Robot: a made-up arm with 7 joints. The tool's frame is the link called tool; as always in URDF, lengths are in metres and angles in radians.
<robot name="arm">
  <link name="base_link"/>
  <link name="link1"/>
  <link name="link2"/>
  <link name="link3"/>
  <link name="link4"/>
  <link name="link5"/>
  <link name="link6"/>
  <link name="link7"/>
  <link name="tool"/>
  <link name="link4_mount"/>
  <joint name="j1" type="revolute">
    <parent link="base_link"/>
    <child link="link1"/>
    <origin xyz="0 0 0.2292" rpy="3.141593 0 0"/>
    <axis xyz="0 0 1"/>
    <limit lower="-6.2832" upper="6.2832" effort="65" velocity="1.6"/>
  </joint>
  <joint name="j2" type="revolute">
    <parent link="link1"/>
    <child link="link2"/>
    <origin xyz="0 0.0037 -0.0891" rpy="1.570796 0 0"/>
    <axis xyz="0 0 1"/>
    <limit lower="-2.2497" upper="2.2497" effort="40" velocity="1.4"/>
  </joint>
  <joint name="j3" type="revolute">
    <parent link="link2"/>
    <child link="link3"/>
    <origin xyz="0 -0.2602 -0.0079" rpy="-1.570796 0 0"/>
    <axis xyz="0 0 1"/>
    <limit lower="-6.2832" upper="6.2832" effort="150" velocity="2.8"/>
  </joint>
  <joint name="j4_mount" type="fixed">
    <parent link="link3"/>
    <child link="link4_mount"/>
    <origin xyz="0 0.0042 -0.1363" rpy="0 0 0"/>
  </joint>
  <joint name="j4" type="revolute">
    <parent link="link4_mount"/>
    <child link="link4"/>
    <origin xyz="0 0.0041 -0.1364" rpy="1.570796 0 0"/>
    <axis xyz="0 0 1"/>
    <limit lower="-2.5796" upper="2.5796" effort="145" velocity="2.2"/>
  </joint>
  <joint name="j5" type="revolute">
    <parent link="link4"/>
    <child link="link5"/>
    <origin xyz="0 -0.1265 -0.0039" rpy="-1.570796 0 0"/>
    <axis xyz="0 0 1"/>
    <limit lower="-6.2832" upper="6.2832" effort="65" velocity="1.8"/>
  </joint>
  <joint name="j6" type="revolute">
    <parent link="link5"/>
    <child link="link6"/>
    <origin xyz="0 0.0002 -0.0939" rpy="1.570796 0 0"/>
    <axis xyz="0 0 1"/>
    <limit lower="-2.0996" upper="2.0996" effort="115" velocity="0.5"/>
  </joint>
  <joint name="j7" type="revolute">
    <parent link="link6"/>
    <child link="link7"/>
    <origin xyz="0 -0.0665 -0.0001" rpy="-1.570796 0 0"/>
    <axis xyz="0 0 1"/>
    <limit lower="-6.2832" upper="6.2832" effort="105" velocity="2.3"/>
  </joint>
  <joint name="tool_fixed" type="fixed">
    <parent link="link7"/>
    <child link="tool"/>
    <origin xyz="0 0 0" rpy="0 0 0"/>
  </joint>
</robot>
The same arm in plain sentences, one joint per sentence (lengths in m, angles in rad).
The arm has seven revolute joints in a row. What follows holds with every joint at zero, and every direction is one of the base frame's. Joint 1 lies 0.2292 m along +z from the base frame's origin and rotates about -z, from -6.2832 to 6.2832 rad. Joint 2 lies 0.0037 m along -y and 0.0891 m along +z from joint 1 and rotates about +y, from -2.2497 to 2.2497 rad. Joint 3 lies 0.0079 m along -y and 0.2602 m along +z from joint 2 and rotates about -z, from -6.2832 to 6.2832 rad. Joint 4 lies 0.0083 m along -y and 0.2727 m along +z from joint 3 and rotates about +y, from -2.5796 to 2.5796 rad. Joint 5 lies 0.0039 m along -y and 0.1265 m along +z from joint 4 and rotates about -z, from -6.2832 to 6.2832 rad. Joint 6 lies 0.0002 m along -y and 0.0939 m along +z from joint 5 and rotates about +y, from -2.0996 to 2.0996 rad. Joint 7 lies 0.0001 m along -y and 0.0665 m along +z from joint 6 and rotates about -z, from -6.2832 to 6.2832 rad. The tool frame, which is the frame that the pose is given for, lies at the same point as joint 7; its axes are the base frame's turned by roll -3.1416, pitch 0.0000 and yaw 0.0000 rad (as in URDF: about the fixed x, then y, then z).
